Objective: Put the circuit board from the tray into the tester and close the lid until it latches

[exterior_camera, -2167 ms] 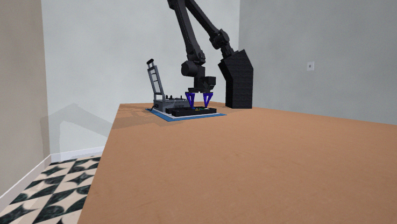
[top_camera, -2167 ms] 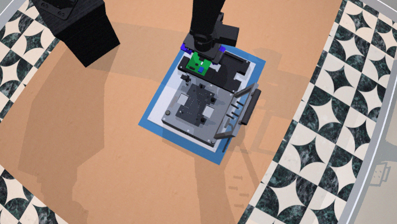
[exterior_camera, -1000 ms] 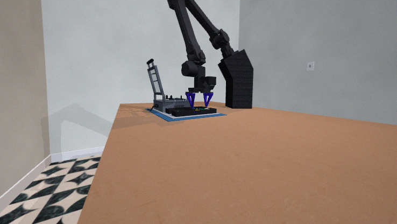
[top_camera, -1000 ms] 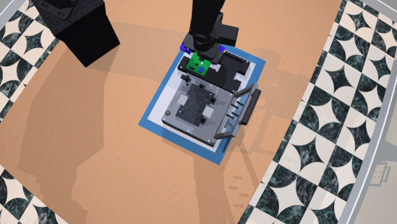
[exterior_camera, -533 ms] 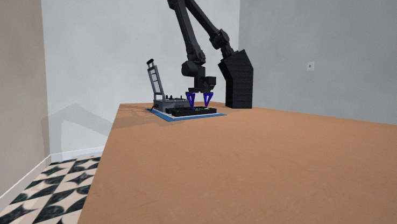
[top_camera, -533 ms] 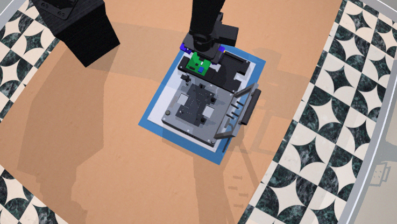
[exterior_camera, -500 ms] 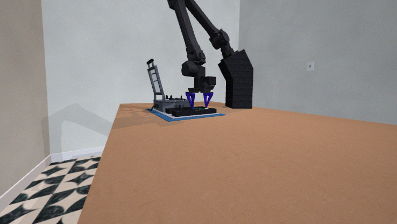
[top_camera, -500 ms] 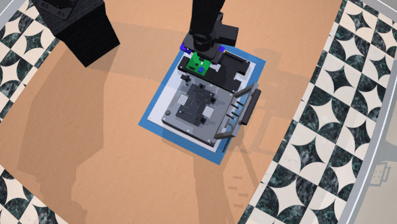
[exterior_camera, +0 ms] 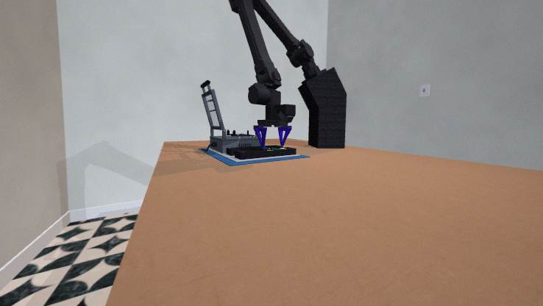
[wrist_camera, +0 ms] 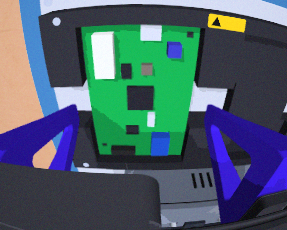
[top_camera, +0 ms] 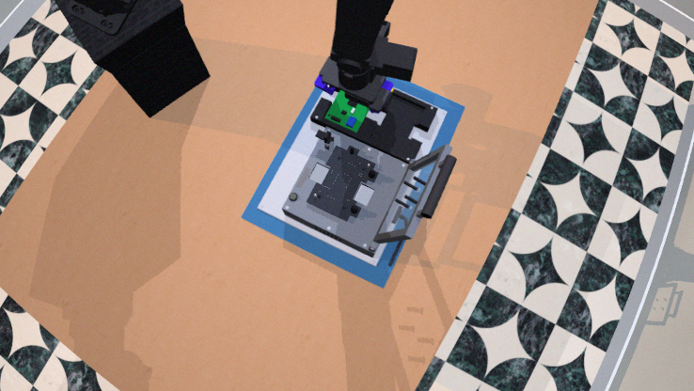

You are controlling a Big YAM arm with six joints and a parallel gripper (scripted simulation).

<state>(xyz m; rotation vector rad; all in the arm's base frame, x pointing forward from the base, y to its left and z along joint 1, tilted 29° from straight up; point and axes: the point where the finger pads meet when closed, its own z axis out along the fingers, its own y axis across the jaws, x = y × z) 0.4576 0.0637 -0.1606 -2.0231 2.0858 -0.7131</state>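
The green circuit board is 2 cm below my hand. From my hand the other things lie so: black plate (5 cm ahead, 17 cm to the right, 3 cm above); tester (8 cm ahead, 14 cm to the right, 7 cm above); dark latch hook (1 cm behind, 11 cm to the right, 5 cm above).
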